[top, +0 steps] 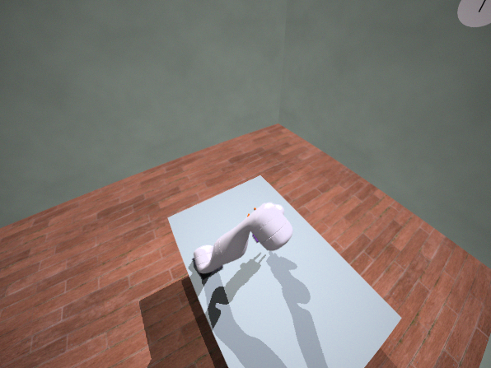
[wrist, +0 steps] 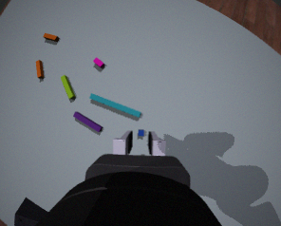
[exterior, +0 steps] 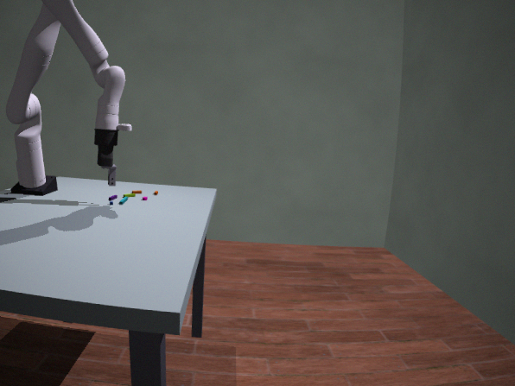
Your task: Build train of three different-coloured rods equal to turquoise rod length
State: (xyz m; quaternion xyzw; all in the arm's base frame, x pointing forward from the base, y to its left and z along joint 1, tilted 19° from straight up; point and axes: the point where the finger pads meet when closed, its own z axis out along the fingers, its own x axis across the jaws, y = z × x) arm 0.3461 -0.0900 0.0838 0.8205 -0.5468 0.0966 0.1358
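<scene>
The blue rod lies 80 mm below my hand. Also, from my hand: turquoise rod 80 mm below, 70 mm to the left, 30 mm ahead; then magenta rod 130 mm to the left, 90 mm ahead, 80 mm below; then purple rod 100 mm to the left, 80 mm below, 20 mm behind.
</scene>
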